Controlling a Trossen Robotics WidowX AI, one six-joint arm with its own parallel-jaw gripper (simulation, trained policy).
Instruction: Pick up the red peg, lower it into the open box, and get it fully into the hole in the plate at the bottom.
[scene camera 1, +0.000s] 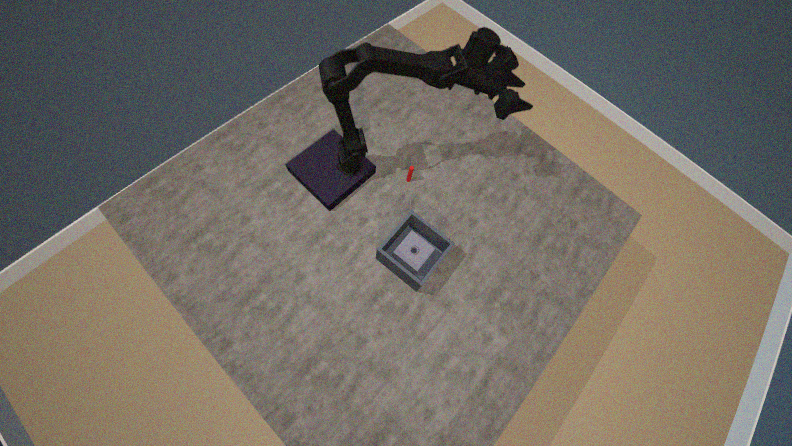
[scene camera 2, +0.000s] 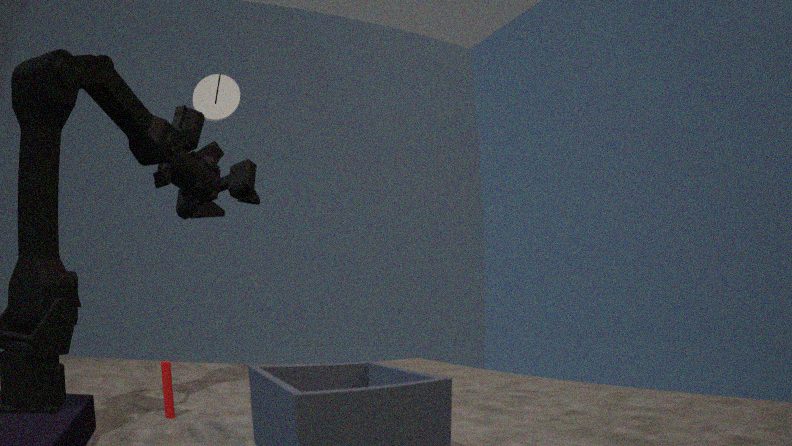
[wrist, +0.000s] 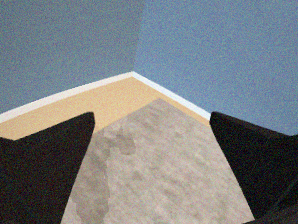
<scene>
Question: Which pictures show my gripper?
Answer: Scene camera 1, scene camera 2 and the wrist view: all of them.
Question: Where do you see my gripper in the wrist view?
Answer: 154, 117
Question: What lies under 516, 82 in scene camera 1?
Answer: My gripper.
</scene>
